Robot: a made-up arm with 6 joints.
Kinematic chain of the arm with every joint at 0, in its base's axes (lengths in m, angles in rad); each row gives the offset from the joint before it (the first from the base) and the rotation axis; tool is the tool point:
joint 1: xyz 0 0 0.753 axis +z
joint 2: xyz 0.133 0 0 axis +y
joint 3: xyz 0 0 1.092 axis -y
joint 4: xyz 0 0 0.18 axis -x
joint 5: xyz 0.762 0 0 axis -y
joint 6: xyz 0.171 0 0 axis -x
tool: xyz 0 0 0
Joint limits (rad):
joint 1: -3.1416..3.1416
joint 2: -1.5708..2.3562
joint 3: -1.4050..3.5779
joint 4: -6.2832..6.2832
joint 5: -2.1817..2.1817
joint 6: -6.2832..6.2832
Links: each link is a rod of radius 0.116 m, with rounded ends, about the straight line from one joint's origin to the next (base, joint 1, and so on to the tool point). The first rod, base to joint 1, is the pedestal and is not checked.
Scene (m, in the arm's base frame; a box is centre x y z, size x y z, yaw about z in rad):
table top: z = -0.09
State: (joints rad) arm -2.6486 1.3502 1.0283 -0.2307 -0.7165 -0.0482
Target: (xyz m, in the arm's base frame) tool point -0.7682 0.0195 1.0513
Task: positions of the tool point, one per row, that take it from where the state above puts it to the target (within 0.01 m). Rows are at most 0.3 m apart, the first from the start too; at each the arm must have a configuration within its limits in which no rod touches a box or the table.
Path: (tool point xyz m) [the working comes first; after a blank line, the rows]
Joints at the target: -3.1416 0.2622 -0.9041 0.1260 -1.1367 -0.0482
Straight joint move there: clear.

1: -1.7917 -0.8292 0.8315
2: -1.7257 -0.6514 0.8843
3: -1.6113 -0.4771 0.9329
4: -1.4520 -0.3153 0.9758
5: -1.2534 -0.1742 1.0109
6: -1.0226 -0.0608 1.0366
7: -0.7682 0.0195 1.0513

